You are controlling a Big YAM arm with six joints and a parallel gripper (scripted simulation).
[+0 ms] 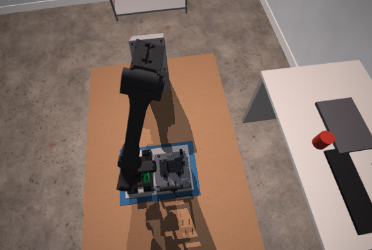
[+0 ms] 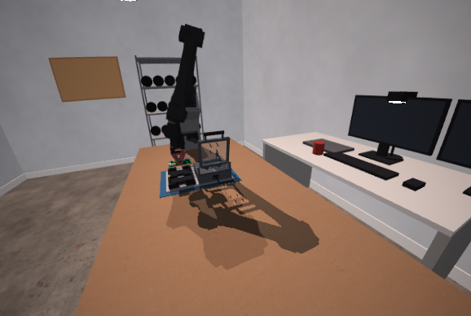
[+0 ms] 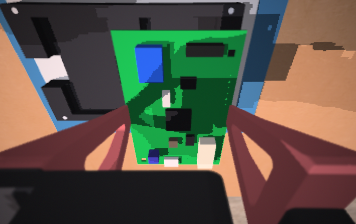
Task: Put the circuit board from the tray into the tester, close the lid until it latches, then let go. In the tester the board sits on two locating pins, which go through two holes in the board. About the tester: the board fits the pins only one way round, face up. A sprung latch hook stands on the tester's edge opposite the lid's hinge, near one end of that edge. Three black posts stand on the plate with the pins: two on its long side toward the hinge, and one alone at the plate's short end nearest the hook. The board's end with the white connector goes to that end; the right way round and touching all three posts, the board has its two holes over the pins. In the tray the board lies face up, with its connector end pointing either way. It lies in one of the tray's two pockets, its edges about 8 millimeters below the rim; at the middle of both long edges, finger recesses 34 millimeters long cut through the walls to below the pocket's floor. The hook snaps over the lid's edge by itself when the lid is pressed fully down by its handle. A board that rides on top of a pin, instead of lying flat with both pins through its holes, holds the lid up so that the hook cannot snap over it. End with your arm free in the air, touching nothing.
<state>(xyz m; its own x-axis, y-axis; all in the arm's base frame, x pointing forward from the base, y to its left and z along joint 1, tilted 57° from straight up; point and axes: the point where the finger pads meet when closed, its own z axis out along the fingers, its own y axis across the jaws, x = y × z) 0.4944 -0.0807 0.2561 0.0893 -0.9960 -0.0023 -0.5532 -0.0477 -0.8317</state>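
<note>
Now: hand right at the green circuit board. Also, from my hand: clear lid (60 mm ahead, 170 mm to the left, 60 mm above).
</note>
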